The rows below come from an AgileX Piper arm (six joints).
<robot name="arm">
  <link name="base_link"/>
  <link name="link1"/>
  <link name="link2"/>
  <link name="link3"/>
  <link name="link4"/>
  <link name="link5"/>
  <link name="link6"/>
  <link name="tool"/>
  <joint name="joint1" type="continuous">
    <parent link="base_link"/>
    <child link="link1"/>
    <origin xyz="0 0 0.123"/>
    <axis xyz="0 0 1"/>
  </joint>
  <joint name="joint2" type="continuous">
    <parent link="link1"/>
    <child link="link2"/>
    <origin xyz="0 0 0"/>
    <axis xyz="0 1 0"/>
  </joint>
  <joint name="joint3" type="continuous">
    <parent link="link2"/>
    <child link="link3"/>
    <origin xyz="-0.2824 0 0.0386"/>
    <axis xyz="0 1 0"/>
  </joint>
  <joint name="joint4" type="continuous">
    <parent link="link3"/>
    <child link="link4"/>
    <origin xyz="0.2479 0 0.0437"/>
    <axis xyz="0.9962 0 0.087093"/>
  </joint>
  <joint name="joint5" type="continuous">
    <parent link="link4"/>
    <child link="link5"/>
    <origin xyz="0 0 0"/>
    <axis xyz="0 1 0"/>
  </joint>
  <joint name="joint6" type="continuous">
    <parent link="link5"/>
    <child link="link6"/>
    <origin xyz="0.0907 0 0.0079"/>
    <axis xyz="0.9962 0 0.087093"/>
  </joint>
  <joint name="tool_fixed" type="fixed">
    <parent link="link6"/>
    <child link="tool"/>
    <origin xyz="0 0 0" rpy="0 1.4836 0"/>
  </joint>
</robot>
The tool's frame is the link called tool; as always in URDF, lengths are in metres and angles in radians. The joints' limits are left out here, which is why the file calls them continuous.
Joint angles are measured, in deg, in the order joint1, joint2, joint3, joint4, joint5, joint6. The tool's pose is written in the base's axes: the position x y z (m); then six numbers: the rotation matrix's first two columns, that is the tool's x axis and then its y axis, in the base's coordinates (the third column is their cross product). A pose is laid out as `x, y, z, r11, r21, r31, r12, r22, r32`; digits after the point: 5 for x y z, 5 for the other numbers.
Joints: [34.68, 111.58, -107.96, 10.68, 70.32, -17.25]
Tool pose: 0.33846, 0.25351, 0.31588, -0.60005, -0.69706, -0.39249, -0.77562, 0.62706, 0.07212
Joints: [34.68, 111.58, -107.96, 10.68, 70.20, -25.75]
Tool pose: 0.33861, 0.25360, 0.31595, -0.47844, -0.78143, -0.40057, -0.85562, 0.51746, 0.01248
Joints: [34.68, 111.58, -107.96, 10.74, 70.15, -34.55]
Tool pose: 0.33863, 0.25371, 0.31599, -0.34198, -0.85081, -0.39895, -0.91868, 0.39201, -0.04852
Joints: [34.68, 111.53, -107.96, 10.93, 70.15, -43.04]
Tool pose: 0.33833, 0.25384, 0.31641, -0.20299, -0.89813, -0.39007, -0.95925, 0.26237, -0.10492
